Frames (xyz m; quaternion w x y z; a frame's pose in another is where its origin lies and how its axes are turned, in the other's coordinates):
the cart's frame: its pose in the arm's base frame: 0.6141 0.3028 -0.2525 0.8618 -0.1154 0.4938 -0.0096
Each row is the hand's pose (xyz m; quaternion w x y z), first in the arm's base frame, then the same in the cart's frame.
Working: the arm's base frame: its pose in the cart's frame: -0.4893 -0.2875 -0.4588 0.8618 0.1154 -0.4938 0.0096

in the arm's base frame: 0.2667 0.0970 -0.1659 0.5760 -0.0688 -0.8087 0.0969
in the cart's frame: -0.2246 -0.1845 -0.2934 0.1041 -0.0329 -0.9933 -0.0383
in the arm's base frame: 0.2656 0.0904 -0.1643 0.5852 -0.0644 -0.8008 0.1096
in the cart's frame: -0.2256 -0.1911 -0.2948 0.1153 -0.0344 -0.9924 -0.0241
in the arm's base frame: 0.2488 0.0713 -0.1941 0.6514 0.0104 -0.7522 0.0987
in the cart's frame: -0.2064 -0.2019 -0.3272 0.1878 0.0426 -0.9812 0.0096
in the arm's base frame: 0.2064 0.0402 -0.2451 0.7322 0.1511 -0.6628 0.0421
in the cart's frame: -0.1808 -0.2174 -0.3941 0.2859 0.2003 -0.9362 0.0414
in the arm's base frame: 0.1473 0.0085 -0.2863 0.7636 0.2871 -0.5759 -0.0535
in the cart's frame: -0.1719 -0.2339 -0.4705 0.3411 0.3675 -0.8645 0.0365
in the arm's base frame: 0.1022 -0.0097 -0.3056 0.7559 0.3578 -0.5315 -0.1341
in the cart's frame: -0.1763 -0.2432 -0.5218 0.3490 0.4669 -0.8125 0.0070
